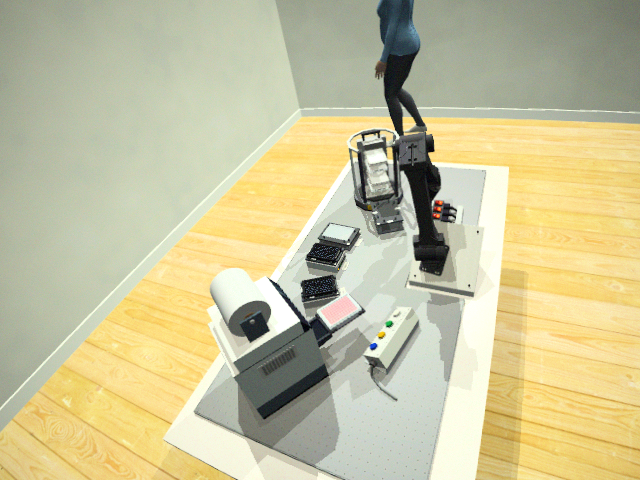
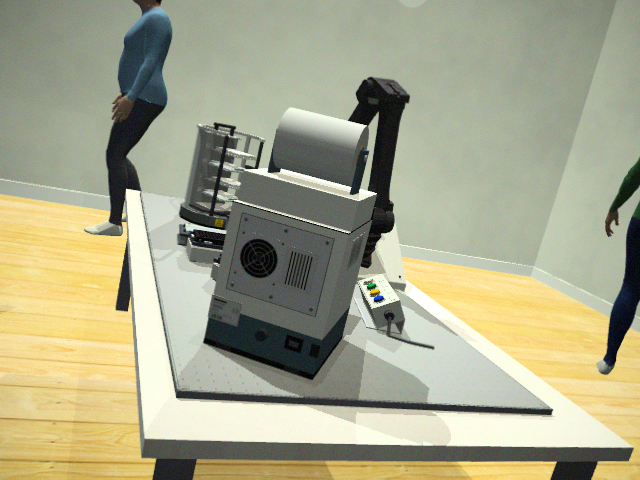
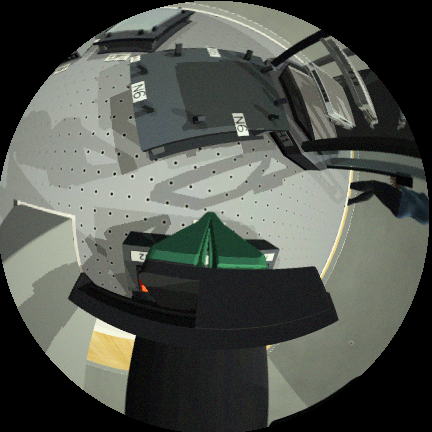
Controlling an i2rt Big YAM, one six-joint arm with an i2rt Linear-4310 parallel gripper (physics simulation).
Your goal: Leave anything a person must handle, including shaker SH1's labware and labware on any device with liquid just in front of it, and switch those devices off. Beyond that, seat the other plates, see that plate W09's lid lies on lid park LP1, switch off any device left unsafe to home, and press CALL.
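Seen in the pictures: gripper, between the fingertips: (image 3: 209, 217); arm's base, origin of its link: (image 1: 434, 258).
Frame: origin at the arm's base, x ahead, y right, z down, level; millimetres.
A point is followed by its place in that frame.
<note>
My gripper (image 3: 209, 217) {y 286, x 162, z 23 mm} has its green fingers shut and empty, pointing down above the switch box (image 3: 131, 240) {y 218, x 109, z 53 mm} (image 1: 443, 210) {y 353, x 59, z 44 mm}. Orange rockers show on that box; their on or off state is unclear. A pale lid or plate (image 1: 339, 233) {y 58, x 448, z 39 mm} (image 3: 145, 21) lies on the low stand left of nest N6. Nest N6 (image 3: 220, 90) {y 254, x 282, z 23 mm} (image 1: 388, 225) {y 217, x 277, z 78 mm} is bare. Two black plates (image 1: 325, 253) {y -100, x 430, z 15 mm} (image 1: 320, 286) {y -264, x 363, z 21 mm} sit on low devices. A pink-welled plate (image 1: 340, 311) {y -382, x 204, z -43 mm} lies on the large device's extended tray. The button box (image 1: 395, 335) {y -372, x 16, z 5 mm} (image 2: 381, 299) {y -442, x 66, z 14 mm} has white, green, yellow and blue buttons; its labels are unreadable.
A carousel (image 1: 360, 180) {y 313, x 445, z -84 mm} (image 2: 223, 170) {y 347, x 420, z -115 mm} with stacked plates stands beside N6. The large device (image 1: 279, 356) {y -654, x 234, z -162 mm} (image 2: 289, 268) {y -729, x 373, z -104 mm} with a white roll (image 1: 237, 299) {y -648, x 298, z -373 mm} (image 2: 320, 147) {y -677, x 356, z -318 mm} stands at the near end. A person in blue (image 1: 400, 36) (image 2: 147, 56) stands past the far end; one in green (image 2: 633, 191) stands at right.
</note>
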